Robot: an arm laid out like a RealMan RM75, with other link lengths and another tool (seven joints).
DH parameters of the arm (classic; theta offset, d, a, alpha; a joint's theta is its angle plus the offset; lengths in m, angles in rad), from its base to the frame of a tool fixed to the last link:
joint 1: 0 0.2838 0 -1.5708
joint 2: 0 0 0 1.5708
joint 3: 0 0.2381 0 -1.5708
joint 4: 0 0 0 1.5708
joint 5: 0 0.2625 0 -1.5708
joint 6: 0 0 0 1.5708
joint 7: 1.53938 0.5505 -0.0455 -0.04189
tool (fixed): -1.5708 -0.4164 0 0
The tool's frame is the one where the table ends.
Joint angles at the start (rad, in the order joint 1, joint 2, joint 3, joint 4, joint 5, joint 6, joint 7):
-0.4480 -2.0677 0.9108 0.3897 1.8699 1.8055 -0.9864
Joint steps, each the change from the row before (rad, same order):
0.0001 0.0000 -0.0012 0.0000 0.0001 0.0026 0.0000
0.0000 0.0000 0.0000 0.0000 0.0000 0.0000 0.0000
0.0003 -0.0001 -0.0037 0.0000 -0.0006 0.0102 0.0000
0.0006 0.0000 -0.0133 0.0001 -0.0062 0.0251 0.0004
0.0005 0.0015 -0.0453 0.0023 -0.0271 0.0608 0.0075
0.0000 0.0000 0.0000 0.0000 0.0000 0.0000 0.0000
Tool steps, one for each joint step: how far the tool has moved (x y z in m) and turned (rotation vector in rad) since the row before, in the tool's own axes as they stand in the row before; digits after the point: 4 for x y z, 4 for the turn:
0.0002 0.0002 -0.0001 -0.0012 0.0020 0.0001
0.0000 0.0000 0.0000 0.0000 0.0000 0.0000
0.0009 0.0009 -0.0003 -0.0053 0.0082 0.0005
0.0033 0.0017 -0.0017 -0.0071 0.0262 0.0037
0.0115 0.0023 -0.0074 0.0004 0.0784 0.0258
0.0000 0.0000 0.0000 0.0000 0.0000 0.0000

